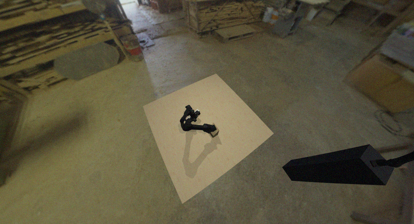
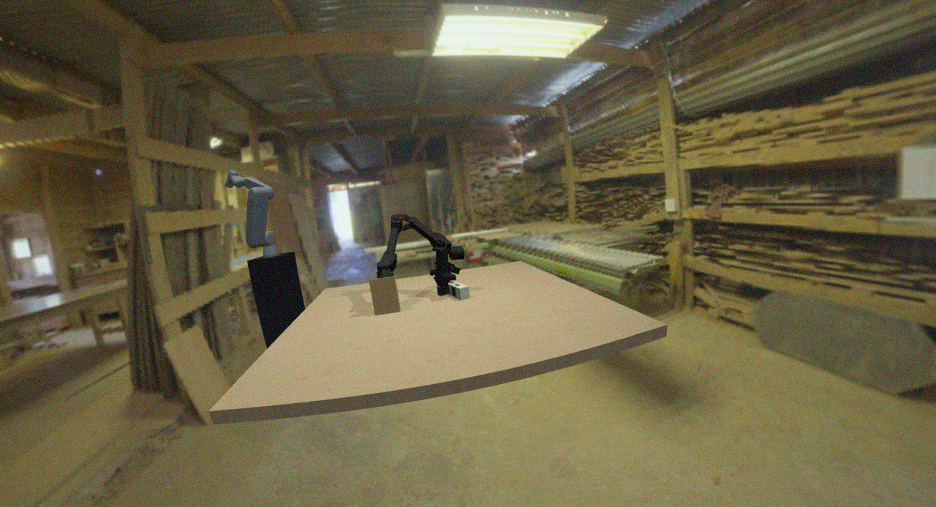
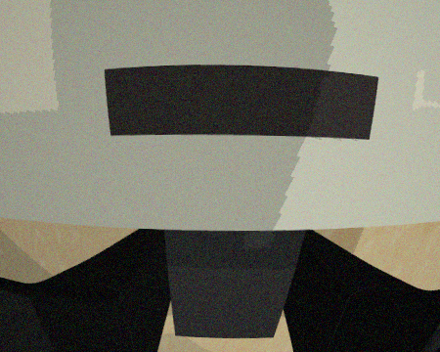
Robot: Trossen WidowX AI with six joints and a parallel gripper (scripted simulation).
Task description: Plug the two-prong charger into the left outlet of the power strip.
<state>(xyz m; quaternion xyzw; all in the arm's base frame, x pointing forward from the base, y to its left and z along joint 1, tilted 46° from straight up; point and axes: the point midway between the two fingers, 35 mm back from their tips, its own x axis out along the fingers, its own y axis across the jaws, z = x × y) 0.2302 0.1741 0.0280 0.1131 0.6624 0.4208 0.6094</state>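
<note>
Right now the black two-prong charger is 20 mm ahead of my gripper tip, 10 mm to the left of it and 10 mm above it.
</note>
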